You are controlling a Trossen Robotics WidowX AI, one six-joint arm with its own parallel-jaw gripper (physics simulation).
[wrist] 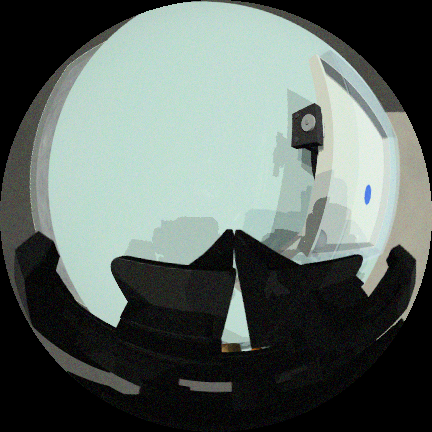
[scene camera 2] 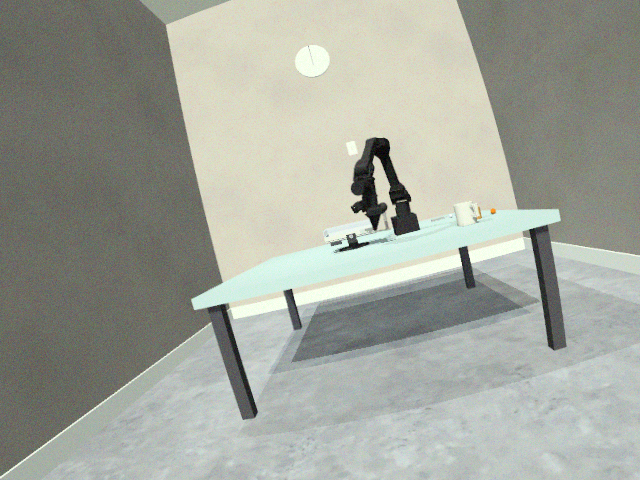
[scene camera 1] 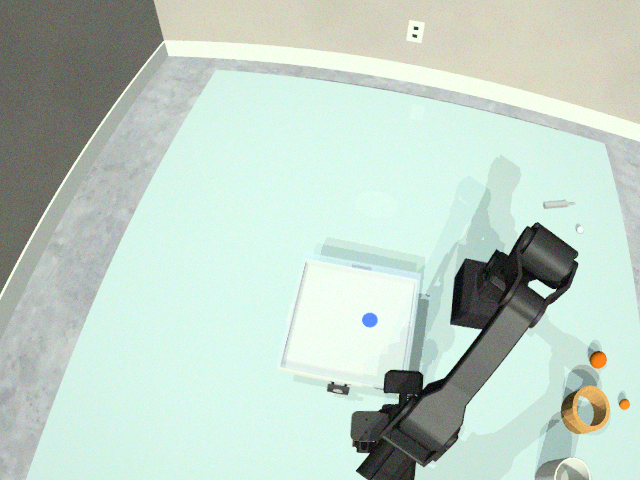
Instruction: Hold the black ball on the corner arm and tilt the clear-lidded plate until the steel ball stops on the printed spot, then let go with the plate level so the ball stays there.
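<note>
The square plate (scene camera 1: 325,315) (wrist: 350,115) has pale walls and a clear lid. It is raised above the table on a dark stand (scene camera 2: 352,246); its exact tilt is hard to tell. The blue printed spot (scene camera 1: 369,319) (wrist: 368,194) lies right of the plate's middle in scene camera 1. The steel ball cannot be made out with certainty. My gripper (scene camera 2: 375,228) (wrist: 232,235) is shut with its fingertips together and nothing between them, by the plate's near right corner. The black ball and most of the corner arm are hidden behind the gripper and the robot arm.
A dark block with a pale disc (scene camera 1: 338,388) (wrist: 307,122) is at the plate's near edge. The robot base (scene camera 1: 467,302) stands right of the plate. Farther right are an orange ring (scene camera 1: 570,413), two orange balls (scene camera 1: 598,359) (scene camera 1: 624,404), a white mug (scene camera 2: 465,214) and a grey rod (scene camera 1: 555,204).
</note>
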